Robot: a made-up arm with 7 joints.
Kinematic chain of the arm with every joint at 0, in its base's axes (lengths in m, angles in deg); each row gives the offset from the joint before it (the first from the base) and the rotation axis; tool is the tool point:
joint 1: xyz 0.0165 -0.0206 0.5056 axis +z
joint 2: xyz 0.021 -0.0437 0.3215 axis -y
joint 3: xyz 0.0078 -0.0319 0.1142 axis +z
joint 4: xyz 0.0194 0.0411 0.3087 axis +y
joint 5: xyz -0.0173 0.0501 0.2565 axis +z
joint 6: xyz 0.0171 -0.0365 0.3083 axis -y
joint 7: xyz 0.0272 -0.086 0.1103 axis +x
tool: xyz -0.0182 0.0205 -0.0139
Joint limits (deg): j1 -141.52..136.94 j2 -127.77..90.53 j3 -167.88..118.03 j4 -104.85..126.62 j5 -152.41..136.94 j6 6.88..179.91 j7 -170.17..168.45
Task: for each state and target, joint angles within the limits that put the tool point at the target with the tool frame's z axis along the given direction. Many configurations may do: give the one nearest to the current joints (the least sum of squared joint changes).
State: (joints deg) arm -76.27 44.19 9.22 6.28 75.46 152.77 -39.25
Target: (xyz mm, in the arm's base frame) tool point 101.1 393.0 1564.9 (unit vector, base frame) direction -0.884 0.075 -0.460
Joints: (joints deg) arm -77.53 49.21 34.22 33.06 87.54 142.94 -43.45
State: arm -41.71 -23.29 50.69 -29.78 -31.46 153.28 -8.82
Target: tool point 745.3 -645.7 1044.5 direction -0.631 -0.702 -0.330
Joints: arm -38.25 -75.93 77.77 13.57 -3.12 113.56 32.72
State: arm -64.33 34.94 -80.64 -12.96 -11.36 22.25 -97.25
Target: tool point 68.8 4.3 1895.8 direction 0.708 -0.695 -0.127
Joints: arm -22.51 -3.37 -80.35 -5.63 -29.32 13.31 -97.29
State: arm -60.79 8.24 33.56 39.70 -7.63 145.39 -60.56
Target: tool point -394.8 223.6 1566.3 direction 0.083 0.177 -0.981
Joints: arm -28.09 45.34 35.89 26.20 -7.91 167.12 -33.43
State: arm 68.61 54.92 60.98 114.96 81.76 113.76 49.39
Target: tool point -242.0 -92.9 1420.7 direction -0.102 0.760 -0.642
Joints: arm 99.78 49.11 36.25 77.80 106.81 124.42 67.66
